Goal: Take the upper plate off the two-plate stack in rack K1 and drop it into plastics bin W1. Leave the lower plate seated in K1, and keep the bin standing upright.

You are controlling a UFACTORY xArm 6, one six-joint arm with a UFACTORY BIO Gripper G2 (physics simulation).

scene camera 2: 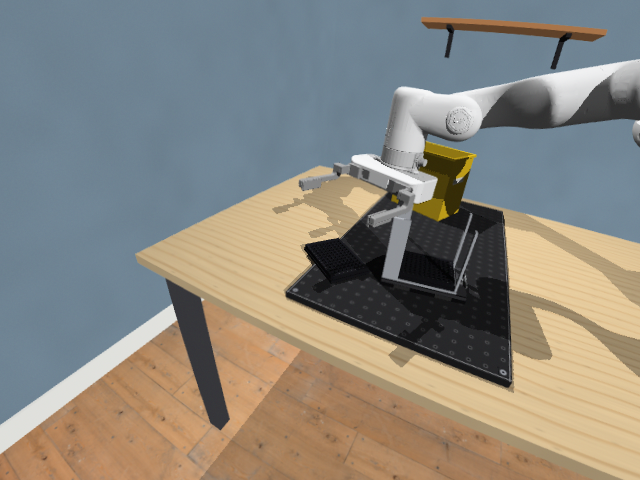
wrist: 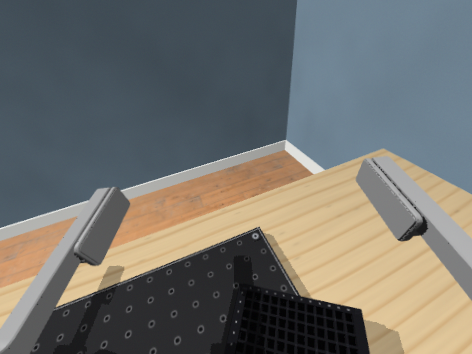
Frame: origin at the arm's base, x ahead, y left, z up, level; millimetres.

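Where they show: hand, tool point: (scene camera 2: 341, 199) (wrist: 237, 210).
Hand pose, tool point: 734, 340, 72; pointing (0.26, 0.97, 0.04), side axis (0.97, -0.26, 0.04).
After its pixels a point has its place, as x, y, z.
A black gridded plate (scene camera 2: 336, 259) {753, 299, -78} (wrist: 300, 322) {774, 304, -76} lies outside the rack, across the board's edge; I cannot tell whether it is level. Rack K1 (scene camera 2: 397, 250) {635, 299, -9} has a broad grey upright and two thin side posts. A black plate (scene camera 2: 426, 269) {585, 249, -56} sits low inside it; whether it is a single plate is hard to tell. The yellow bin W1 (scene camera 2: 443, 193) {640, -65, -7} stands upright behind the rack, partly hidden by my gripper. My gripper (scene camera 2: 339, 202) {734, 340, 72} (wrist: 246, 212) {734, 340, 72} is wide open and empty, tilted, above and to the left of the rack in the scene view.
The black perforated board (scene camera 2: 454, 338) {497, 356, -89} (wrist: 162, 295) {635, 377, -89} lies under the rack and bin on the wooden table (scene camera 2: 232, 248) {977, 379, -102} (wrist: 320, 215) {882, 423, -102}. The rack's tall upright stands close below my nearer finger in the scene view. A wooden wall shelf (scene camera 2: 511, 28) hangs behind the arm.
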